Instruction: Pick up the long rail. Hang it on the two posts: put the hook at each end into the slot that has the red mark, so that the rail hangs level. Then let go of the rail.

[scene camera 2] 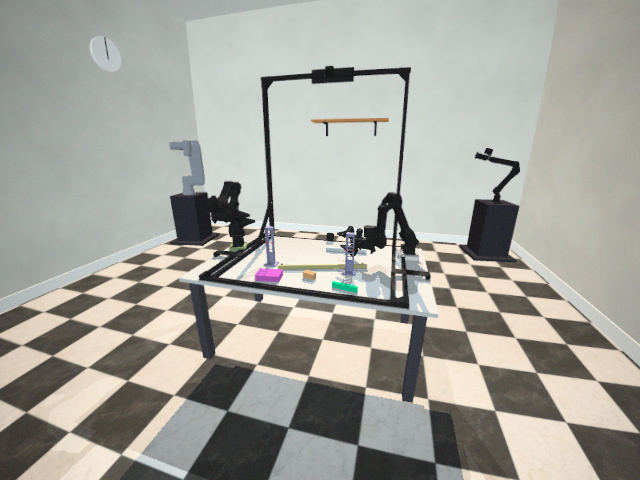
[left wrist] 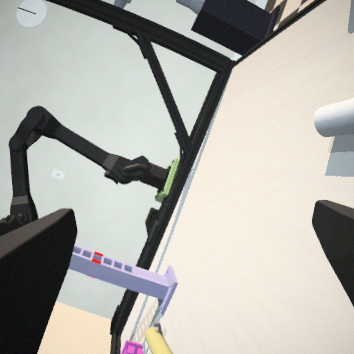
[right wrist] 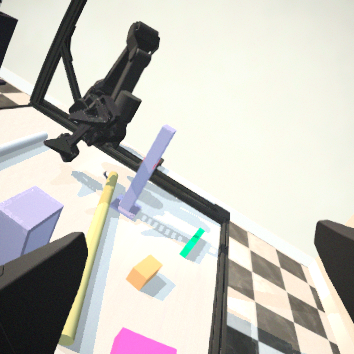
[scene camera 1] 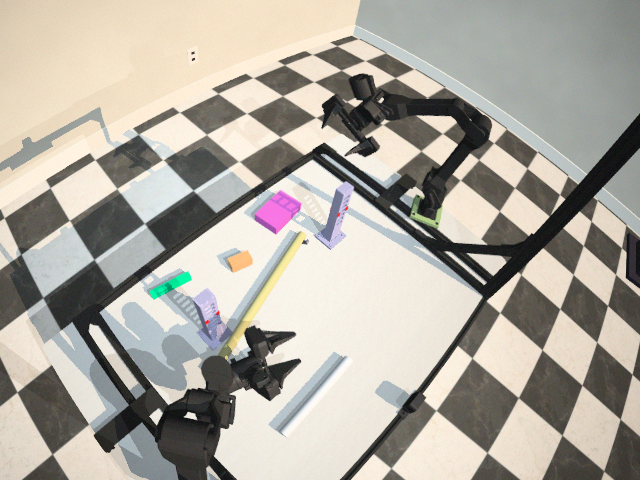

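Pixels of known places: left gripper, fingertip midpoint: [scene camera 2: 338, 239] [left wrist: 197, 217] [right wrist: 55, 130] [scene camera 1: 298, 347]; right gripper, fingertip midpoint: [scene camera 2: 252, 218] [right wrist: 201, 238] [scene camera 1: 333, 141]; left arm's base at its link origin: [scene camera 2: 409, 252]; right arm's base at its link origin: [scene camera 2: 238, 245] [left wrist: 164, 179] [scene camera 1: 427, 209].
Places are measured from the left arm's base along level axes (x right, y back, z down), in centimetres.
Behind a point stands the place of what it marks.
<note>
The long yellow rail [scene camera 1: 268, 284] @[z 0.2, x -24.0, y -53.1 cm] [scene camera 2: 310, 267] @[z 1.3, x -25.6, y -54.9 cm] [left wrist: 159, 342] @[z 1.0, x -25.1, y -66.3 cm] [right wrist: 97, 235] @[z 0.3, x -24.4, y -52.2 cm] lies flat on the table, with a small dark hook visible at an end. One lilac post [scene camera 1: 338, 211] @[z -11.8, x -20.1, y -75.8 cm] [scene camera 2: 269, 245] @[z -7.8, x -19.9, y -78.6 cm] [left wrist: 125, 277] @[z -5.0, x -20.8, y -75.8 cm] [right wrist: 30, 215] @[z -18.7, x -21.5, y -78.7 cm] stands near the rail's upper end in scene camera 1. The other lilac post [scene camera 1: 206, 304] @[z -17.9, x -25.1, y -33.9 cm] [scene camera 2: 350, 253] @[z -7.7, x -25.3, y -34.2 cm] [right wrist: 145, 175] @[z -7.6, x -26.8, y -36.6 cm] stands beside its lower end. Red marks show on both posts. My left gripper [scene camera 1: 297, 348] @[z -8.6, x -6.8, y -41.7 cm] [left wrist: 197, 217] @[z -8.6, x -6.8, y -41.7 cm] is open and empty, over the table to the right of the rail's lower end in scene camera 1. My right gripper [scene camera 1: 335, 140] @[z -25.3, x -29.4, y -83.1 cm] [right wrist: 201, 238] @[z -25.3, x -29.4, y -83.1 cm] is open and empty, high beyond the table frame's upper corner.
A white bar [scene camera 1: 315, 395] @[z 0.3, x 2.6, y -37.1 cm] [left wrist: 340, 117] @[z 0.5, x 2.8, y -47.0 cm] [right wrist: 22, 144] @[z 1.0, x 1.8, y -36.2 cm] lies right of my left gripper in scene camera 1. A magenta block [scene camera 1: 277, 212] @[z -0.2, x -36.8, y -72.4 cm] [scene camera 2: 268, 275] @[z -0.3, x -40.9, y -72.8 cm], orange block [scene camera 1: 239, 261] @[z -0.2, x -34.1, y -53.1 cm] [right wrist: 144, 272] @[z -0.2, x -34.2, y -55.9 cm] and green block [scene camera 1: 170, 285] @[z 0.4, x -43.4, y -35.6 cm] [scene camera 2: 344, 286] @[z 0.9, x -44.7, y -36.0 cm] lie left of the rail there. A black frame [scene camera 1: 206, 233] @[z 2.2, x -49.5, y -54.7 cm] edges the table.
</note>
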